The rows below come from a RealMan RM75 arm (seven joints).
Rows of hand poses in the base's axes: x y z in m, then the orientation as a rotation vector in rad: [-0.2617 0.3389 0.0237 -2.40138 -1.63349 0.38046]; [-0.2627 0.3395 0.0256 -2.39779 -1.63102 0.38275]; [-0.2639 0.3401 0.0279 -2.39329 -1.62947 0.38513]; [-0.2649 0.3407 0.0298 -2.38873 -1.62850 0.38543]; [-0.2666 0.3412 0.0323 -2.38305 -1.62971 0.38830]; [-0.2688 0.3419 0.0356 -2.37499 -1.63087 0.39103]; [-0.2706 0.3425 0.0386 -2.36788 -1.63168 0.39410]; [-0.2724 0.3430 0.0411 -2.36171 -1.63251 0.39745]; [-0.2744 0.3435 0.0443 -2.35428 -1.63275 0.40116]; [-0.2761 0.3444 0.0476 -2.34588 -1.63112 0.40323]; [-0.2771 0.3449 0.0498 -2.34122 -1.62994 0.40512]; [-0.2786 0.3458 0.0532 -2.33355 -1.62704 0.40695]
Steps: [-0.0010 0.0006 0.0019 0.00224 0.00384 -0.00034]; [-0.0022 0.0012 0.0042 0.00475 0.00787 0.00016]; [-0.0032 0.0018 0.0061 0.00810 0.01070 0.00086]; [-0.0049 0.0023 0.0086 0.01027 0.01457 0.00346]; [-0.0071 0.0030 0.0119 0.01415 0.01961 0.00669]; [-0.0089 0.0036 0.0149 0.01732 0.02446 0.00949]; [-0.0107 0.0041 0.0174 0.01969 0.02895 0.01206]; [-0.0127 0.0046 0.0206 0.02294 0.03448 0.01466]; [-0.0144 0.0055 0.0239 0.02827 0.04039 0.01624]; [-0.0154 0.0060 0.0261 0.03096 0.04414 0.01702]; [-0.0169 0.0069 0.0295 0.03633 0.05004 0.01759]
